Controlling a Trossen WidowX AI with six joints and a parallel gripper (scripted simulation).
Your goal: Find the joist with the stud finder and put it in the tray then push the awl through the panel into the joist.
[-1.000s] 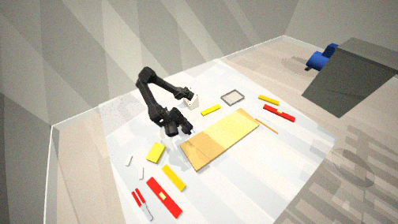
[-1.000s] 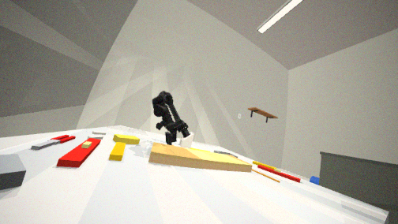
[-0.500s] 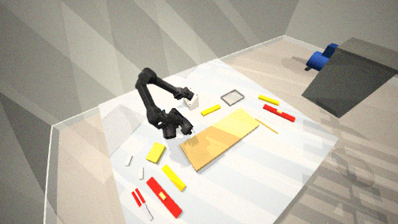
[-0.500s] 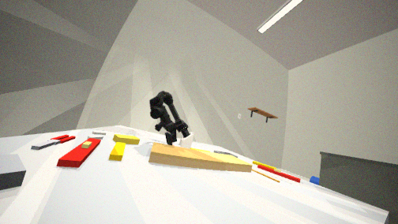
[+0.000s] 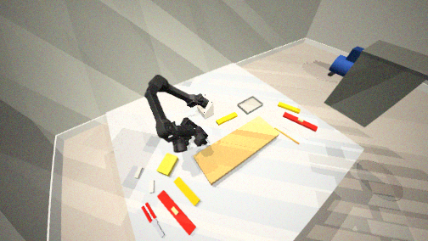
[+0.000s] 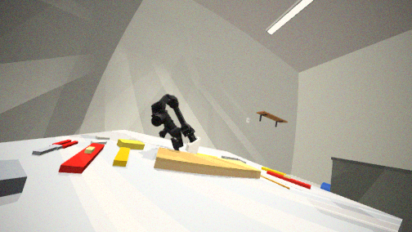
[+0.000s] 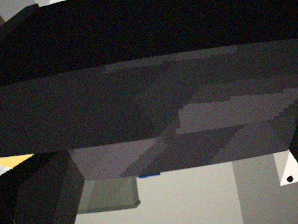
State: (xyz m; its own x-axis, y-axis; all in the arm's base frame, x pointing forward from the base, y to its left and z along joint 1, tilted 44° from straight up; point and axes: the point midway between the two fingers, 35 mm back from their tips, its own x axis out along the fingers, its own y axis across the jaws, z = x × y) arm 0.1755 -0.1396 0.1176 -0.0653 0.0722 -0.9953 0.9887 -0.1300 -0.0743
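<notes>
My gripper tip is now 2 cm past the stud finder and 1 cm above it. Also, from my gripper tip: awl 7 cm below, 2 cm to the left; then orange pencil 42 cm to the left, 35 cm ahead, 8 cm below; then grey-framed tray 46 cm to the left, 7 cm below, 1 cm ahead.
</notes>
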